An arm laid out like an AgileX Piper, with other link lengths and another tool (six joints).
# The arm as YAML. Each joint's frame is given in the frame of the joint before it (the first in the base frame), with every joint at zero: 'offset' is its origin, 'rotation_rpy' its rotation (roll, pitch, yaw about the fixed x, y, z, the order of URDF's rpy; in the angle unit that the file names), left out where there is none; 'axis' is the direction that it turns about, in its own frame. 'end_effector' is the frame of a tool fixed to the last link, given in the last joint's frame.
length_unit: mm
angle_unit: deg
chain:
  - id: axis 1
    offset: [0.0, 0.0, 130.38]
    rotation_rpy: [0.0, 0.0, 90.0]
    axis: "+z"
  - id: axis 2
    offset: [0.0, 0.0, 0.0]
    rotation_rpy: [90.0, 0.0, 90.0]
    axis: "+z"
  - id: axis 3
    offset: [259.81, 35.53, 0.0]
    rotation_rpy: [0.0, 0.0, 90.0]
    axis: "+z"
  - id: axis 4
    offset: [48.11, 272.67, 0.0]
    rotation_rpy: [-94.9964, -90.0, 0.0]
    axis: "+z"
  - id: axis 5
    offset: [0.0, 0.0, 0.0]
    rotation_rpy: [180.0, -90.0, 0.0]
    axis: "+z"
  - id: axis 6
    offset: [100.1, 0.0, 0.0]
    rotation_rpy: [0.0, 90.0, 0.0]
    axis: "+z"
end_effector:
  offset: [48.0, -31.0, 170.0]
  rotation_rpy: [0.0, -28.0, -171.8]
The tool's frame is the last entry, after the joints.
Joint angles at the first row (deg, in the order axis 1, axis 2, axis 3, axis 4, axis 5, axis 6):
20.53 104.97 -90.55 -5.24 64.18 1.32
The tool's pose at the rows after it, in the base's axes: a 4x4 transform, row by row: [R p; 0 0 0 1], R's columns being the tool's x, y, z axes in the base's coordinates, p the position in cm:
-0.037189, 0.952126, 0.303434, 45.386; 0.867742, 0.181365, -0.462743, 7.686; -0.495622, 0.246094, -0.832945, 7.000; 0, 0, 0, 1
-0.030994, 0.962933, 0.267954, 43.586; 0.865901, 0.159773, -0.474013, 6.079; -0.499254, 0.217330, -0.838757, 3.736; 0, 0, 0, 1
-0.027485, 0.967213, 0.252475, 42.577; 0.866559, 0.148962, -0.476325, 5.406; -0.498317, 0.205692, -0.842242, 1.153; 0, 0, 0, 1
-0.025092, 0.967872, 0.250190, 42.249; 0.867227, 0.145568, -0.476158, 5.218; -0.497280, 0.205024, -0.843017, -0.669; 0, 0, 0, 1
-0.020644, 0.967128, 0.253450, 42.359; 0.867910, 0.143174, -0.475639, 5.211; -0.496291, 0.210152, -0.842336, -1.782; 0, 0, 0, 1
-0.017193, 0.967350, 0.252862, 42.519; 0.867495, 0.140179, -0.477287, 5.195; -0.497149, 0.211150, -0.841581, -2.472; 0, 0, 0, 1
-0.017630, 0.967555, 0.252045, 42.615; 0.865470, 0.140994, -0.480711, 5.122; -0.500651, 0.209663, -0.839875, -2.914; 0, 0, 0, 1
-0.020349, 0.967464, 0.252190, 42.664; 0.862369, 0.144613, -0.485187, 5.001; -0.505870, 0.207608, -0.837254, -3.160; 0, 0, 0, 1
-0.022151, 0.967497, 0.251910, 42.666; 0.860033, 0.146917, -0.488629, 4.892; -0.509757, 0.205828, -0.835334, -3.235; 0, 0, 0, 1
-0.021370, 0.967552, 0.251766, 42.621; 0.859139, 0.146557, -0.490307, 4.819; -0.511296, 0.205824, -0.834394, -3.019; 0, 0, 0, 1
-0.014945, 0.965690, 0.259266, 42.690; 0.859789, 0.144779, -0.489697, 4.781; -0.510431, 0.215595, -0.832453, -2.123; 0, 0, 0, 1
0.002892, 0.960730, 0.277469, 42.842; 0.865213, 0.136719, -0.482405, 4.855; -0.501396, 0.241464, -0.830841, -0.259; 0, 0, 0, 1
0.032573, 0.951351, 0.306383, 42.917; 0.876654, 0.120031, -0.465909, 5.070; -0.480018, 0.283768, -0.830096, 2.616; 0, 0, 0, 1
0.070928, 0.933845, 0.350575, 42.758; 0.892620, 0.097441, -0.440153, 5.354; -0.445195, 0.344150, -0.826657, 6.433; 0, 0, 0, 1
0.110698, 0.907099, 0.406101, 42.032; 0.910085, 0.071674, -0.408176, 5.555; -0.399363, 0.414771, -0.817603, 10.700; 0, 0, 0, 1
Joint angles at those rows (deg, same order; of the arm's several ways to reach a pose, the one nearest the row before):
18.20 102.27 -80.50 -5.28 59.54 1.69
16.80 101.22 -72.73 -5.33 54.52 2.12
16.18 101.54 -67.70 -5.39 49.84 2.57
16.02 102.61 -64.99 -5.61 46.11 3.02
16.00 103.81 -63.92 -5.92 43.56 3.52
16.00 104.88 -63.75 -6.22 42.29 4.01
15.99 105.64 -63.74 -6.60 41.66 4.29
15.97 106.07 -63.73 -7.06 41.39 4.44
15.95 106.21 -63.73 -7.37 41.39 4.53
15.94 105.87 -63.74 -7.48 41.76 4.59
15.93 104.60 -63.87 -7.52 42.60 4.61
15.93 101.91 -64.02 -7.17 43.90 4.61
15.94 97.65 -64.17 -6.28 45.69 4.61
15.96 91.79 -64.08 -5.05 47.61 4.62
15.97 84.56 -63.31 -3.68 49.38 4.62

